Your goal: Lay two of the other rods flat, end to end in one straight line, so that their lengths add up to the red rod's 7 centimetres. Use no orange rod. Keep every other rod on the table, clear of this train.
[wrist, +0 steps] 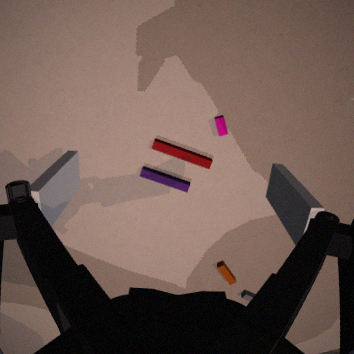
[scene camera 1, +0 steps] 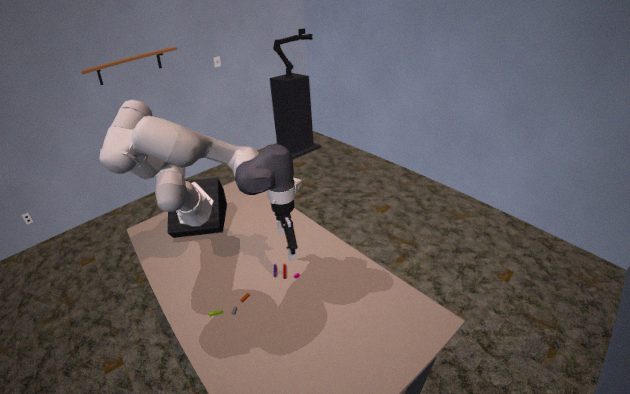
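Note:
The red rod (scene camera 1: 285, 271) (wrist: 182, 153) lies flat on the table. A shorter purple rod (scene camera 1: 275, 270) (wrist: 165, 179) lies beside it, roughly parallel, with a narrow gap. A short magenta rod (scene camera 1: 297, 275) (wrist: 221, 126) lies apart on the red rod's other side. An orange rod (scene camera 1: 245, 297) (wrist: 226, 273) and a small grey rod (scene camera 1: 234, 310) (wrist: 247, 295) lie farther off, the grey one partly hidden by the gripper in the wrist view. A lime green rod (scene camera 1: 216, 313) lies left of the grey one. My gripper (scene camera 1: 286, 242) (wrist: 174, 173) is open and empty, above the table near the red and purple rods.
The table (scene camera 1: 370, 345) carries the arm's black base (scene camera 1: 197, 232) at its back left end. A black pedestal (scene camera 1: 292, 112) with a small dark arm stands on the floor behind the table. A wooden rail (scene camera 1: 129, 60) is on the wall. Arm shadows fall across the tabletop.

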